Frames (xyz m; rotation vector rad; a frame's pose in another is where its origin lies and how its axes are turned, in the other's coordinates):
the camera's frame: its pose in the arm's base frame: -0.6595 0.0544 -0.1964 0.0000 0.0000 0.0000
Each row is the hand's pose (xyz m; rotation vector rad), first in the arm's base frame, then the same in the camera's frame.
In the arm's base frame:
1: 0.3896 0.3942 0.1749 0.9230 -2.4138 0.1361
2: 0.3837 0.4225 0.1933 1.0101 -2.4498 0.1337
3: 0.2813 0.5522 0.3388 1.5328 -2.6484 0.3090
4: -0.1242 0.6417 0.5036 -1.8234 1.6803 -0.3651
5: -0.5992 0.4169 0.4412 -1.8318 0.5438 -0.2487
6: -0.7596 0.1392 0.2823 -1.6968 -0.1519 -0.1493
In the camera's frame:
1: 1.0491 0.3398 0.3713 0.9230 -2.4138 0.1361
2: 1.0432 0.3681 0.3897 1.0101 -2.4498 0.1337
3: 0.9408 0.4978 0.5352 1.5328 -2.6484 0.3090
4: 0.5353 0.5873 0.7000 -1.8234 1.6803 -0.3651
5: 0.0603 0.3625 0.6376 -1.8318 0.5438 -0.2487
6: -0.1001 0.0848 0.4787 -1.6968 -0.1519 -0.1493

